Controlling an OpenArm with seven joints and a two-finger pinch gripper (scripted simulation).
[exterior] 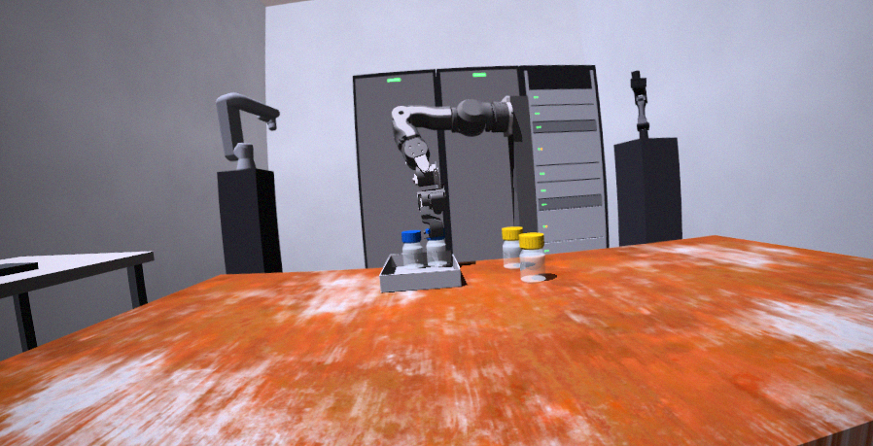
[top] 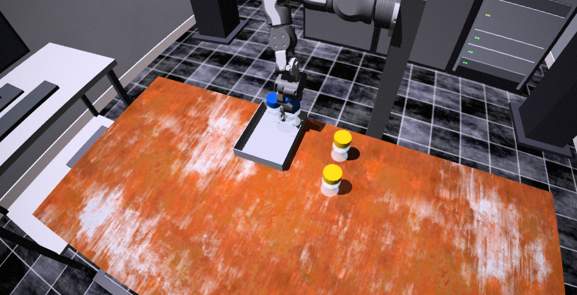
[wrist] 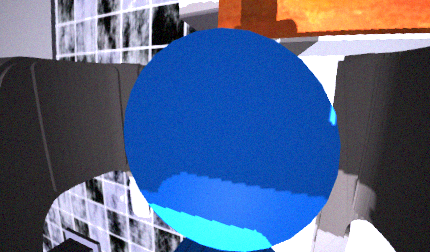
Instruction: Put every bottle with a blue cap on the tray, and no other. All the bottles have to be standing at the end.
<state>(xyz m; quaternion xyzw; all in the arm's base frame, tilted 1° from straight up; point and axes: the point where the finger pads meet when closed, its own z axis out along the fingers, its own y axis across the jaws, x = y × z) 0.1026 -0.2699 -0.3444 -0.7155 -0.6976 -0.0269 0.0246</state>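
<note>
Now: the grey tray 8 cm below my hand, 8 cm ahead of it and 4 cm to the right of it.
</note>
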